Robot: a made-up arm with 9 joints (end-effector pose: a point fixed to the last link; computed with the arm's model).
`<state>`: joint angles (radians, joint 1 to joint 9).
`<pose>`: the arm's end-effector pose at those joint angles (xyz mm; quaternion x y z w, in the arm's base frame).
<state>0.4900 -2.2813 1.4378 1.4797 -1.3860 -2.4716 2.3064 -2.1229 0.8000</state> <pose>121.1 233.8 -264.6 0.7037 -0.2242 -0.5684 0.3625</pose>
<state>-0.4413 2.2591 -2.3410 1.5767 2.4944 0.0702 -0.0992 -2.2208 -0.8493</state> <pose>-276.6 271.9 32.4 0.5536 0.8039 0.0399 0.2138</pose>
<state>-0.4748 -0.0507 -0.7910 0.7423 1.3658 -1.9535 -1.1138 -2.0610 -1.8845</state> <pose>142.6 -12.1 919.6 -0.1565 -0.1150 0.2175 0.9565</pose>
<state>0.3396 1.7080 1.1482 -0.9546 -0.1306 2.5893 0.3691 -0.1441 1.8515</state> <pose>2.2 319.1 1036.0 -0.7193 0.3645 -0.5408 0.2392</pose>
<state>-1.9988 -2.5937 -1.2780 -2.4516 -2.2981 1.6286 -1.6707 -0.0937 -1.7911</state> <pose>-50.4 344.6 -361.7 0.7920 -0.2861 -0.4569 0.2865</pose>
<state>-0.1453 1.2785 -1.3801 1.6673 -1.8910 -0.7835 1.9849 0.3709 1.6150</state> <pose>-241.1 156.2 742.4 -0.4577 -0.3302 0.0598 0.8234</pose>
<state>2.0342 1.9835 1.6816 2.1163 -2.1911 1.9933 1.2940 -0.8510 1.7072</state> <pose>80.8 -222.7 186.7 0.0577 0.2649 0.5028 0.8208</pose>
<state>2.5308 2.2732 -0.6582 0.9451 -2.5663 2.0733 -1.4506 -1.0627 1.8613</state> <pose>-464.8 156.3 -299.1 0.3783 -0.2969 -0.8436 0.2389</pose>
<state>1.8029 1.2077 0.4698 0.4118 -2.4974 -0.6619 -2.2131 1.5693 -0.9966</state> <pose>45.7 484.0 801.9 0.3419 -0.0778 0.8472 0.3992</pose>
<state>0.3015 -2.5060 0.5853 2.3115 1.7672 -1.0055 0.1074 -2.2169 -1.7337</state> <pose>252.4 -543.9 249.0 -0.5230 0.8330 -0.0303 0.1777</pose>
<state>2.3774 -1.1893 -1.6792 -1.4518 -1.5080 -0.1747 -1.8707 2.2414 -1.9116</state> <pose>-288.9 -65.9 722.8 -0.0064 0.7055 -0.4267 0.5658</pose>
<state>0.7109 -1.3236 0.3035 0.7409 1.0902 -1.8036 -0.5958 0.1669 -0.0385</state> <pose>-248.5 -197.8 782.9 0.4294 0.7943 -0.3251 0.2811</pose>
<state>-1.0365 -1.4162 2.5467 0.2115 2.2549 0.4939 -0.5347 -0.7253 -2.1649</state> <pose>-126.3 -5.9 -46.1 0.7112 -0.0700 0.4282 0.5531</pose>
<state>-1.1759 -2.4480 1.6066 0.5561 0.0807 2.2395 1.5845 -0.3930 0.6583</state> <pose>-331.3 44.0 -44.0 0.1702 -0.2829 -0.7370 0.5897</pose>
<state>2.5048 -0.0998 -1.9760 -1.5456 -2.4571 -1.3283 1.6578 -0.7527 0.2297</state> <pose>-723.0 -27.1 570.1 -0.0066 -0.4521 -0.6411 0.6201</pose>
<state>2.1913 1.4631 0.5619 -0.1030 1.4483 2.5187 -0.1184 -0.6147 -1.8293</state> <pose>-691.3 33.7 846.0 -0.5330 -0.2113 -0.2848 0.7682</pose>
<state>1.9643 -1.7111 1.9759 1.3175 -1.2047 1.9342 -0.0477 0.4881 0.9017</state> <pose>-242.7 30.8 -131.8 0.1970 -0.3331 -0.7356 0.5560</pose>
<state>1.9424 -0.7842 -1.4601 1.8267 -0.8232 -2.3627 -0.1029 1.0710 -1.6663</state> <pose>-387.4 -326.3 447.3 0.6272 0.6797 -0.1591 0.3455</pose>
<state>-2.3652 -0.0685 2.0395 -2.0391 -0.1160 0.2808 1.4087 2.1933 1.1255</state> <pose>449.4 -233.5 275.0 0.2267 0.5184 0.2110 0.7971</pose>
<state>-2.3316 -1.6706 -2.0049 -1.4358 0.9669 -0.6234 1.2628 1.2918 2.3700</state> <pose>145.8 -95.8 584.4 0.3916 -0.0323 0.4256 0.8151</pose>
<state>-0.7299 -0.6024 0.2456 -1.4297 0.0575 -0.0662 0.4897 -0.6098 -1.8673</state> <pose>-388.3 -174.3 746.2 -0.5288 0.0181 -0.4789 0.7006</pose>
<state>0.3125 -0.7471 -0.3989 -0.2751 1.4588 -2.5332 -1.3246 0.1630 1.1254</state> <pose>2.2 487.4 987.4 -0.6803 -0.3934 0.6072 0.1170</pose>
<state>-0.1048 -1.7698 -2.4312 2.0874 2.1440 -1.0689 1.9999 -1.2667 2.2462</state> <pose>-255.5 -346.8 -238.1 -0.0926 -0.7758 -0.6005 0.1702</pose>
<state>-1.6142 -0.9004 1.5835 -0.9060 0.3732 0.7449 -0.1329 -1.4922 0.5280</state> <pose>-485.9 404.9 596.6 -0.5216 -0.5262 0.6681 0.0685</pose>
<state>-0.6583 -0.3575 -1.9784 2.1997 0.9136 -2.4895 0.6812 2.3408 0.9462</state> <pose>127.7 -351.3 154.6 0.1768 0.5884 0.4637 0.6384</pose>
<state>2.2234 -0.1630 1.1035 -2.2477 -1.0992 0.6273 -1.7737 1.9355 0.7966</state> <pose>303.0 68.5 250.1 0.9334 -0.2398 -0.0057 0.2669</pose>
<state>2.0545 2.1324 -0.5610 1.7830 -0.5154 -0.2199 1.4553 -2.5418 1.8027</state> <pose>414.6 -154.6 476.9 -0.6435 0.6440 -0.4137 0.0059</pose>
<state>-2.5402 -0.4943 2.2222 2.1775 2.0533 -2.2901 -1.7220 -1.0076 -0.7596</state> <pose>81.2 47.5 1222.6 -0.7033 -0.0258 0.4140 0.5774</pose>
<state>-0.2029 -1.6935 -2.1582 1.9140 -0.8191 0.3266 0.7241 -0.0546 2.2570</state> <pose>-442.6 -459.8 247.7 -0.0373 -0.8386 -0.2201 0.4970</pose>
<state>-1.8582 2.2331 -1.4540 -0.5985 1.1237 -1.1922 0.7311 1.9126 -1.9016</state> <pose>-114.8 414.2 -4.5 -0.9278 -0.1250 -0.3315 0.1166</pose>
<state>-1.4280 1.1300 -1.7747 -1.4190 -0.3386 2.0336 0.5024 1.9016 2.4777</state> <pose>-251.7 -289.0 290.9 -0.2985 -0.6023 -0.4784 0.5650</pose>
